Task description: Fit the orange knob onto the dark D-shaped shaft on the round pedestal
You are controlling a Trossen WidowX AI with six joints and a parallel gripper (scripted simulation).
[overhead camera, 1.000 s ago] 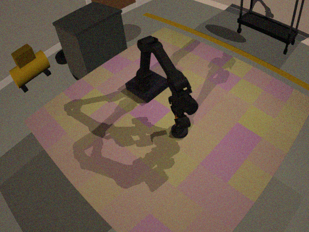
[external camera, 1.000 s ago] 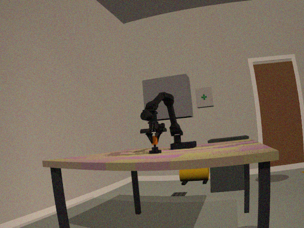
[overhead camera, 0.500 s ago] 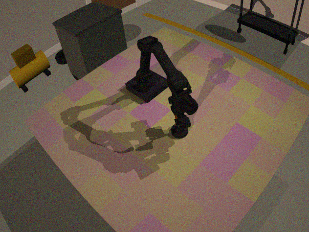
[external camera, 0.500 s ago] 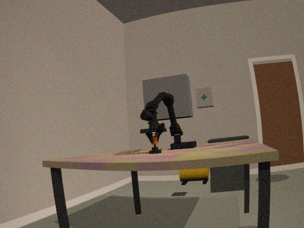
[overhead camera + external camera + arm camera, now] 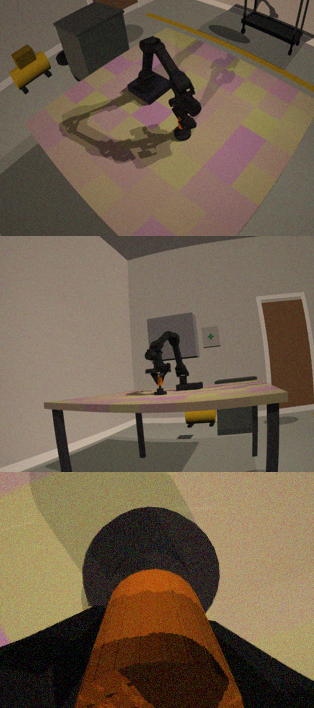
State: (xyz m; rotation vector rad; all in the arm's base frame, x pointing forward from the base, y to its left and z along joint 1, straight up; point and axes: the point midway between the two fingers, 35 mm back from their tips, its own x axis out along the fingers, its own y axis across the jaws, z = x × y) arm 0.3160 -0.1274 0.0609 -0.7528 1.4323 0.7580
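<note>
The orange knob is 20 mm above my gripper tip. The rest, counted from my gripper tip: D-shaped shaft 40 mm below.
</note>
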